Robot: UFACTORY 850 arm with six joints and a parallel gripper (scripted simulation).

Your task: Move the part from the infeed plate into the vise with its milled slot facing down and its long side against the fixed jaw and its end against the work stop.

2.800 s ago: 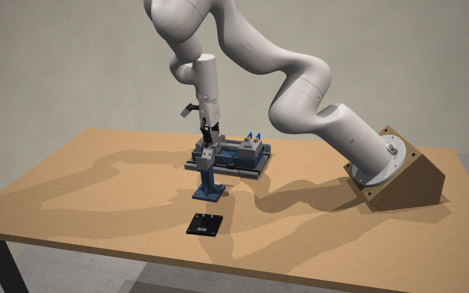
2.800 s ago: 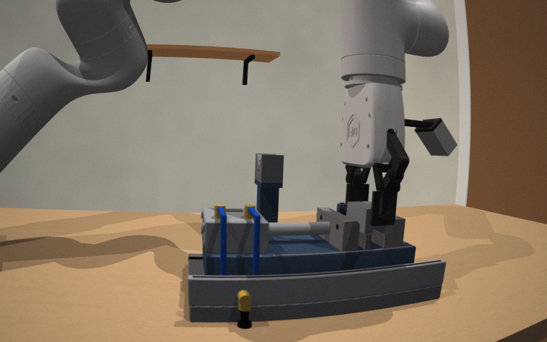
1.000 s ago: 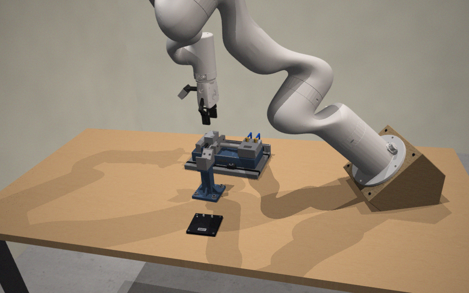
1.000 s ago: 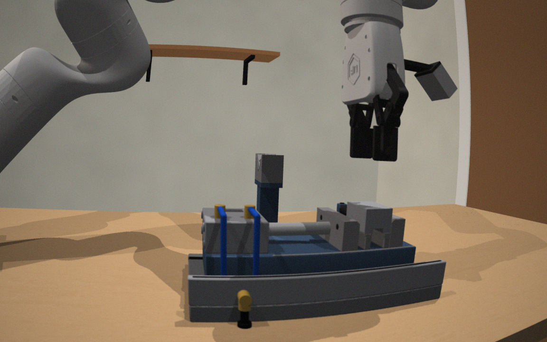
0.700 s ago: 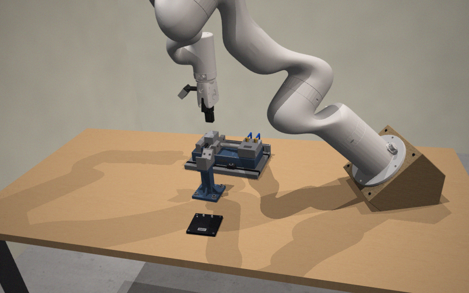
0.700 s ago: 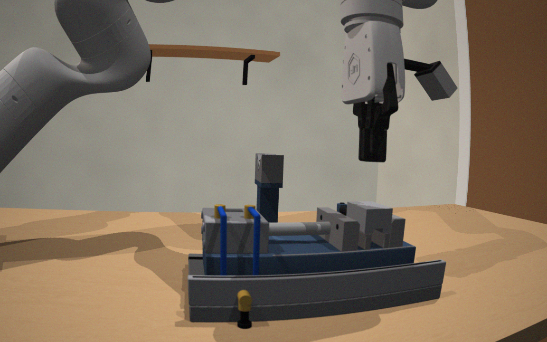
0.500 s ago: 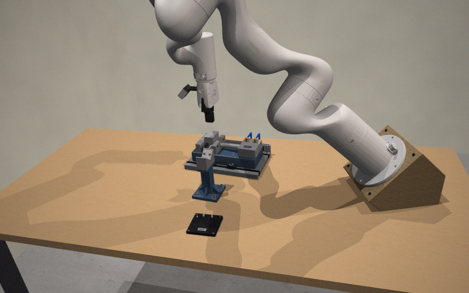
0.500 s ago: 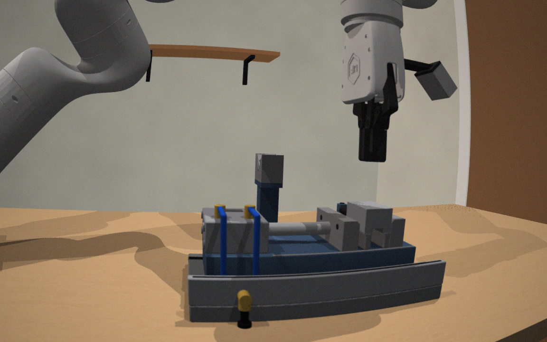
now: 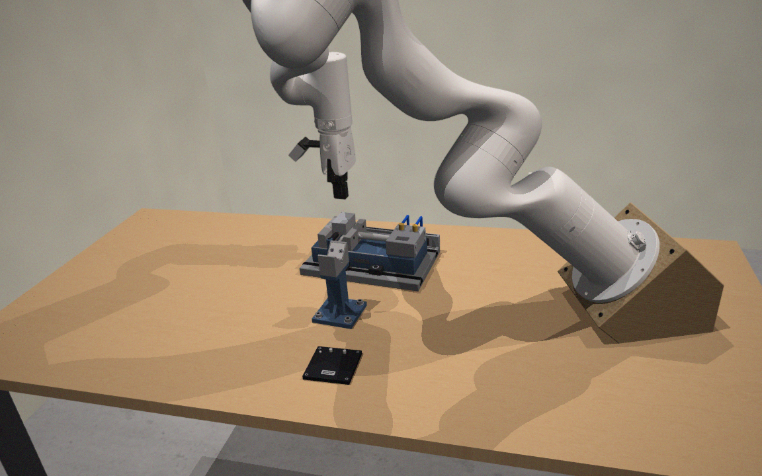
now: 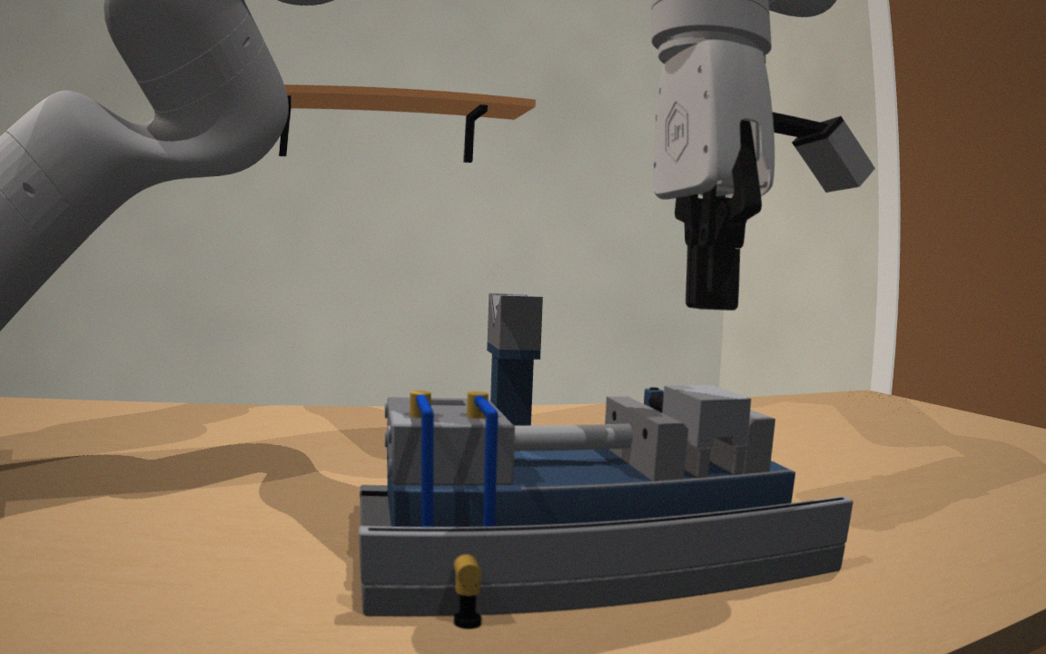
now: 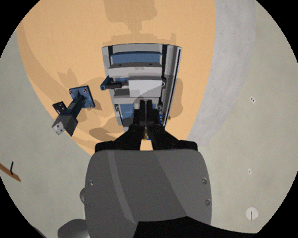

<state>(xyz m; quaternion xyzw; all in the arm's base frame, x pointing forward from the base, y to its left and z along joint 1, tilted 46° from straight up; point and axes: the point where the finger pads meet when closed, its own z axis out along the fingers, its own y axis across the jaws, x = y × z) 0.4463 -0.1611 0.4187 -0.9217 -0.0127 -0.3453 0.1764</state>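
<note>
The part is 10 cm below my hand. Also, from my hand: moving jaw 11 cm below, 4 cm behind, 1 cm to the left; then work stop 9 cm below, 7 cm to the left, 1 cm behind; then fixed jaw 11 cm below, 3 cm to the left, 2 cm ahead.
</note>
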